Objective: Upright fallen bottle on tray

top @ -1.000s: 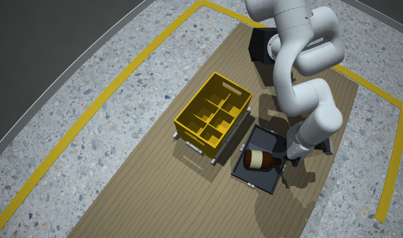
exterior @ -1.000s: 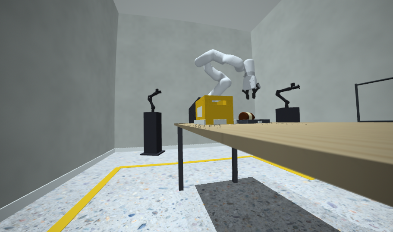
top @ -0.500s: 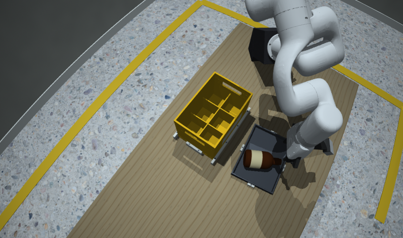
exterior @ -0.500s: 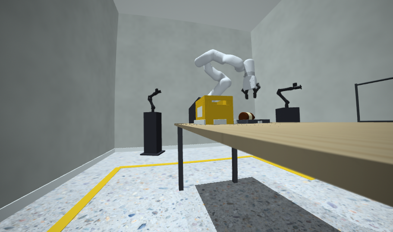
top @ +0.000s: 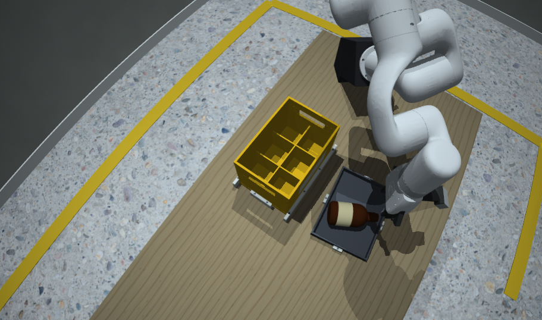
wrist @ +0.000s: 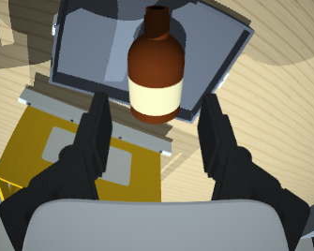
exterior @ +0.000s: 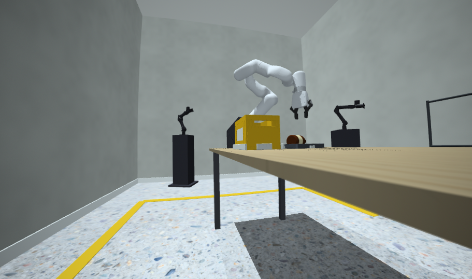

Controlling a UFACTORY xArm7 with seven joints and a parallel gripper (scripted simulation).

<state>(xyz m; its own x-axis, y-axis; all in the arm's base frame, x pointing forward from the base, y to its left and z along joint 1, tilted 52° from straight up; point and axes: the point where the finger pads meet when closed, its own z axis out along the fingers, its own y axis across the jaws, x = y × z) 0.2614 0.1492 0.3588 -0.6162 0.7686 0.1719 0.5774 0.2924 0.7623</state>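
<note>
Right now the brown bottle is 4 cm ahead of my hand, 3 cm to the right of it and 16 cm below it. From my hand the other things lie so: dark grey tray 2 cm ahead, 4 cm to the right, 19 cm below; yellow crate 10 cm ahead, 30 cm to the right, 12 cm below.
</note>
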